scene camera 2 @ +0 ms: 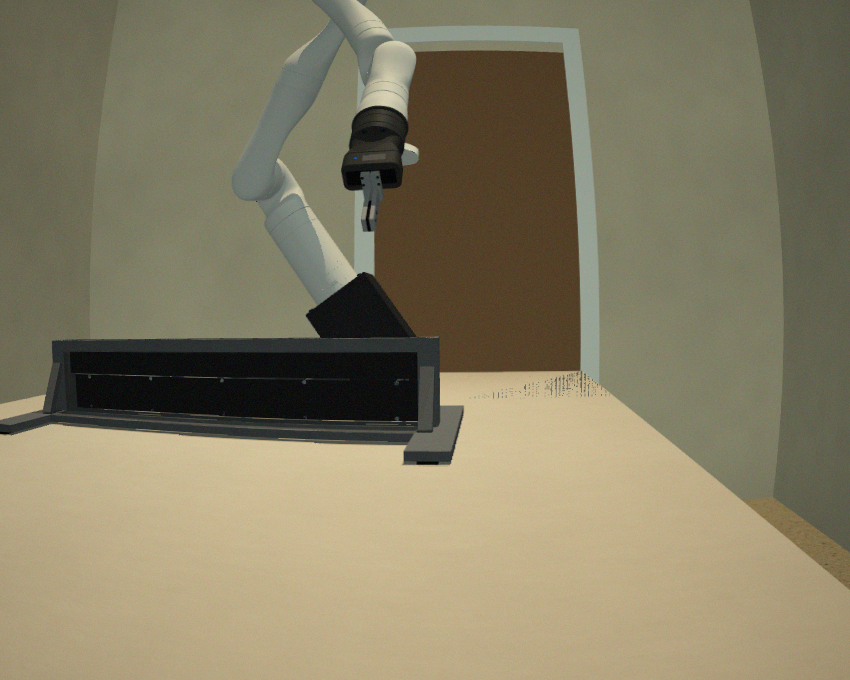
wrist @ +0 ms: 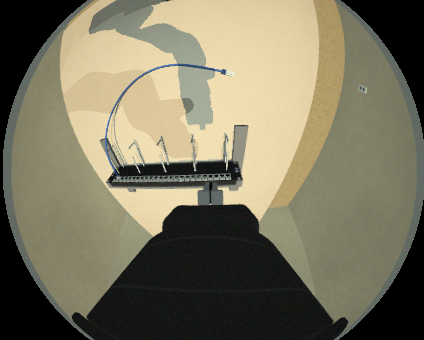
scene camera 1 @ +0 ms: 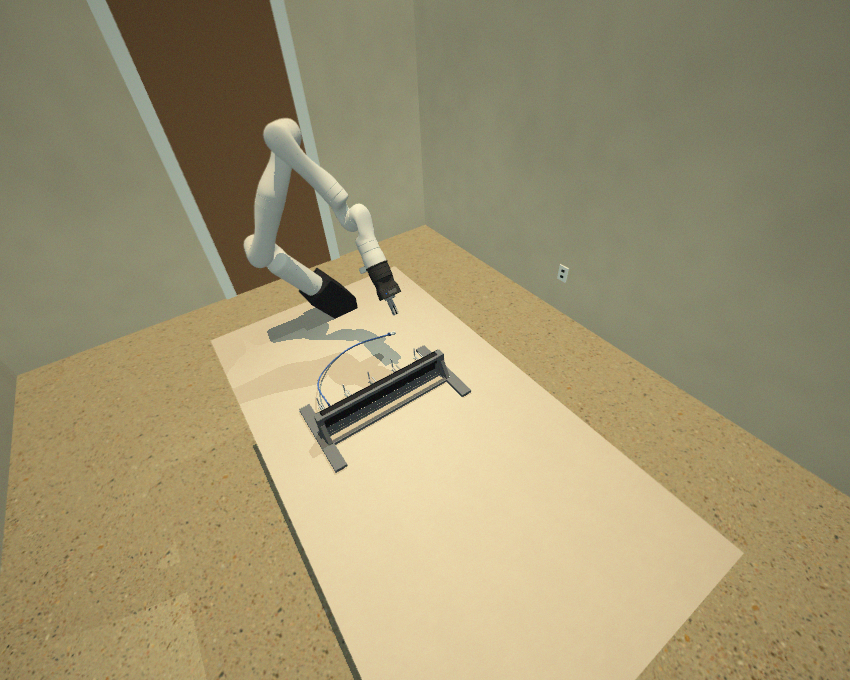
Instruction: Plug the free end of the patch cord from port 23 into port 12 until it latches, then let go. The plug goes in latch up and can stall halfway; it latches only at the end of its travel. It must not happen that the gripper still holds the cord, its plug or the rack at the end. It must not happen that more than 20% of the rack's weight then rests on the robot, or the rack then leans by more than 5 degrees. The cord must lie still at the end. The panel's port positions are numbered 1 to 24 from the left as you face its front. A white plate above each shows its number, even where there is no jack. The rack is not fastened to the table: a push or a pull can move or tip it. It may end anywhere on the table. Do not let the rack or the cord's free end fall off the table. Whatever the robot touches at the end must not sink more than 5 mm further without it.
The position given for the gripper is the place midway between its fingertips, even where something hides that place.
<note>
In view: the gripper (scene camera 2: 368,225).
The gripper also shows in the wrist view (wrist: 211,189) and in scene camera 1 (scene camera 1: 396,314).
</note>
